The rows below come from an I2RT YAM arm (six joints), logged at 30 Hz.
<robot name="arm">
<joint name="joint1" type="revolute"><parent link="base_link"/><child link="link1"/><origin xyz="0.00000 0.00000 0.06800"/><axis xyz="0 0 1"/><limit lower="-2.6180" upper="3.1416"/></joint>
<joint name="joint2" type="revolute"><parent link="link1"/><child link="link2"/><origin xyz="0.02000 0.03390 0.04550"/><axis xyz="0 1 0"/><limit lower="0.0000" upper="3.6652"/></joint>
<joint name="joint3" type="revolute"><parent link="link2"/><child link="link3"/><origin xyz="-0.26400 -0.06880 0.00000"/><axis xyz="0 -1 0"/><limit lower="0.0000" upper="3.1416"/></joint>
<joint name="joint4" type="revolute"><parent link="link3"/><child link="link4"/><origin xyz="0.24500 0.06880 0.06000"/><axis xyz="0 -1 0"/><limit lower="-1.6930" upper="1.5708"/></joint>
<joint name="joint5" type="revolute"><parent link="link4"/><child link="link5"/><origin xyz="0.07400 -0.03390 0.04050"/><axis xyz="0 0 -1"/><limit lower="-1.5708" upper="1.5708"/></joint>
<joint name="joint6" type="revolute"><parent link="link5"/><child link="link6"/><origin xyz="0.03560 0.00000 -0.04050"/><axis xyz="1 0 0"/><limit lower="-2.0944" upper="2.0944"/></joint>
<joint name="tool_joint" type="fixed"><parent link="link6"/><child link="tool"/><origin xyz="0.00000 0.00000 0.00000" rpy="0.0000 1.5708 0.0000"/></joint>
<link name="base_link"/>
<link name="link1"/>
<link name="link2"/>
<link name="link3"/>
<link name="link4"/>
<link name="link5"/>
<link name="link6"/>
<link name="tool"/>
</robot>
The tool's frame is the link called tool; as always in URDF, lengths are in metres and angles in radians.
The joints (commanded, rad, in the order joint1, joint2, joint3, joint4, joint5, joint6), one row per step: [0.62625 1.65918 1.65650 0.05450 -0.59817 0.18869]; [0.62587 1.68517 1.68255 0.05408 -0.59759 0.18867]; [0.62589 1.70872 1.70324 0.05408 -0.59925 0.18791]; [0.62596 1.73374 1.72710 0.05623 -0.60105 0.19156]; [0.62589 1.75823 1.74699 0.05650 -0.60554 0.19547]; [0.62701 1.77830 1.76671 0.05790 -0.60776 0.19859]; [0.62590 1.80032 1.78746 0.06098 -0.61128 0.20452]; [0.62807 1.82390 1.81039 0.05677 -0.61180 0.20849]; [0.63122 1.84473 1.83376 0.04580 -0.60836 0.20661]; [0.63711 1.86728 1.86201 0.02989 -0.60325 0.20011]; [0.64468 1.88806 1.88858 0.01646 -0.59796 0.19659]
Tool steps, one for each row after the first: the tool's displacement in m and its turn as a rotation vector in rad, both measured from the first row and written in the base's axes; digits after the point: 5 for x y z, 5 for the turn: [0.00564 0.00387 -0.00072 -0.00019 0.00029 -0.00096]; [0.01073 0.00762 -0.00250 -0.00219 0.00184 0.00069]; [0.01600 0.01153 -0.00367 -0.00046 0.00442 0.00271]; [0.02126 0.01546 -0.00638 -0.00186 0.01149 0.00727]; [0.02511 0.01891 -0.00740 -0.00031 0.01351 0.01074]; [0.02993 0.02194 -0.00879 0.00257 0.01753 0.01339]; [0.03427 0.02626 -0.01094 0.00102 0.02522 0.01621]; [0.03773 0.03036 -0.01261 -0.00440 0.03037 0.01579]; [0.04062 0.03554 -0.01394 -0.01243 0.03261 0.01630]; [0.04257 0.04104 -0.01496 -0.01806 0.03550 0.01844]
